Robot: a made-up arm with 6 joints.
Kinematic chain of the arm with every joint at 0, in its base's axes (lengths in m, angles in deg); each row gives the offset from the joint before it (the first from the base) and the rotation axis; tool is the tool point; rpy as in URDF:
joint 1: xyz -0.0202 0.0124 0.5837 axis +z
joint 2: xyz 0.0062 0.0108 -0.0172 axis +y
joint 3: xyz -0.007 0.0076 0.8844 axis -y
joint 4: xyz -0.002 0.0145 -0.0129 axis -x
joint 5: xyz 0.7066 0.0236 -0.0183 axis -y
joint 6: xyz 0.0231 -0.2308 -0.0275 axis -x
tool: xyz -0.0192 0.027 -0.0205 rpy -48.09 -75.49 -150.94
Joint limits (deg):
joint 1: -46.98..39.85
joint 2: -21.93..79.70
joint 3: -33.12..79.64
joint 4: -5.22..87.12
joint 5: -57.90..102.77
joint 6: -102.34..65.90
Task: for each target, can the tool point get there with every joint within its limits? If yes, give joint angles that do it. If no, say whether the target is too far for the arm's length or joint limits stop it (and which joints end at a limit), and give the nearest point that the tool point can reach.
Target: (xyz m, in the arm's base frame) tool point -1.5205 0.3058 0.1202
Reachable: no: joint limits stop it (at a limit: joint 1, joint 2, joint 3, joint 4, joint 6) | nearest point 0.1898 -0.4682 0.1013 | short by 1.877 m
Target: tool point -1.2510 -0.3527 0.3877
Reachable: no: joint limits stop it (at a limit: joint 1, joint 2, joint 3, joint 4, joint 6) | nearest point 0.1912 -0.4692 0.1158 | short by 1.472 m
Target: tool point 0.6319 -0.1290 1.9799
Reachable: yes | joints -5.07 9.81 45.84 69.74 30.57 -0.76
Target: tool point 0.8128 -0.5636 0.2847
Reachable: yes | joints -30.02 62.10 -20.06 66.05 29.52 -21.83
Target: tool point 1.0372 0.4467 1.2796
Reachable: yes | joints 26.90 28.49 13.93 57.70 9.28 -51.77
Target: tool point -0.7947 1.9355 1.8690
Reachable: no: too far | nearest point -0.4696 0.5247 2.0911 | short by 1.465 m
